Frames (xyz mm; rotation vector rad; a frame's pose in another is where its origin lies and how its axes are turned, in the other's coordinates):
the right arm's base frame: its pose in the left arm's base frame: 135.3 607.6 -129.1 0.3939 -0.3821 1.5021
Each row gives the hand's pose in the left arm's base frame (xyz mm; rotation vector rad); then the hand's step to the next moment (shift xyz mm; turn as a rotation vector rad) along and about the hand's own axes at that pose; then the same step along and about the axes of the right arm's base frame.
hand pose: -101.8 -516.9 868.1 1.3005 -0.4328 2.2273
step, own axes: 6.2 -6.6 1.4 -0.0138 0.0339 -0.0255
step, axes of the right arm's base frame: 8.6 -2.0 2.4 -0.0290 0.0312 -0.0132
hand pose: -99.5 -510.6 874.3 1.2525 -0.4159 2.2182
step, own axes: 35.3 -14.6 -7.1 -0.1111 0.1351 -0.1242
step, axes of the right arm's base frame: 35.4 11.8 10.7 -0.1492 0.1156 -0.1020
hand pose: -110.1 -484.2 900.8 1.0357 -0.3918 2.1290
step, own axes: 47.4 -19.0 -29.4 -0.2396 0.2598 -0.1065
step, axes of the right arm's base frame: 53.0 24.0 -9.3 -0.3279 0.1365 -0.1005
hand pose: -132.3 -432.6 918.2 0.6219 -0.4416 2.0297
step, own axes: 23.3 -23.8 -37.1 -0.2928 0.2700 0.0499
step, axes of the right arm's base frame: 34.8 0.1 -35.7 -0.3910 0.0807 0.0419
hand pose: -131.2 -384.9 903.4 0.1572 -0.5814 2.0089
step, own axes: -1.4 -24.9 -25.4 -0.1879 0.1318 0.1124
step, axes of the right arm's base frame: 11.8 -25.0 -22.4 -0.2285 0.0274 0.1111
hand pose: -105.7 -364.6 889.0 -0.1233 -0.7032 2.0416
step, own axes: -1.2 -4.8 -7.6 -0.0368 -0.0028 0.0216
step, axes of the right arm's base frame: 2.0 -6.9 -5.5 -0.0270 -0.0158 0.0292
